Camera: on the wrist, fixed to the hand. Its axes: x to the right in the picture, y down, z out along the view.
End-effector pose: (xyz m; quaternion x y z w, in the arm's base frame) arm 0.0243 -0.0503 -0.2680 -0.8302 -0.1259 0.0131 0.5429
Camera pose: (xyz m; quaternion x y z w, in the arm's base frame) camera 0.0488 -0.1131 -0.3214 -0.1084 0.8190 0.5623 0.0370
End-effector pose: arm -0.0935 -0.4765 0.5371 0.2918 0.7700 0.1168 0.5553
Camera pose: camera -0.1051 -0.4072 0.5868 -0.8044 0.2829 -0.5102 0.1118
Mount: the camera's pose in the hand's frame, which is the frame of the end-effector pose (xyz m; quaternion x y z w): 0.0035 0.0769 -0.0384 0.0534 -0.0161 0.9983 0.0144
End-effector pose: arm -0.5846 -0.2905 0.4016 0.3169 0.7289 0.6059 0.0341
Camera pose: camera -0.5717 -0.3168 0.4825 -0.7438 0.2741 0.0013 0.6096
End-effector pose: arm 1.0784 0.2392 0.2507 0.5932 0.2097 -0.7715 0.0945
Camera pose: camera 1.1414 0.1875 0.2231 0.2105 -0.6319 0.0625 0.7433
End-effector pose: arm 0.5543 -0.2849 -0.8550 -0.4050 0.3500 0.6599 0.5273
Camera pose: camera 0.4849 -0.3329 -0.8719 -0.3824 -0.4361 -0.5237 0.6239
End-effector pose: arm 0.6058 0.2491 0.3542 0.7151 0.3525 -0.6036 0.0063
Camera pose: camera 0.6782 0.2097 0.3295 0.3528 -0.7412 -0.0327 0.5702
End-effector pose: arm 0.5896 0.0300 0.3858 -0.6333 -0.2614 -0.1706 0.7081
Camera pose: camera 0.6424 0.0032 0.3234 -0.2350 0.6080 0.7287 0.2101
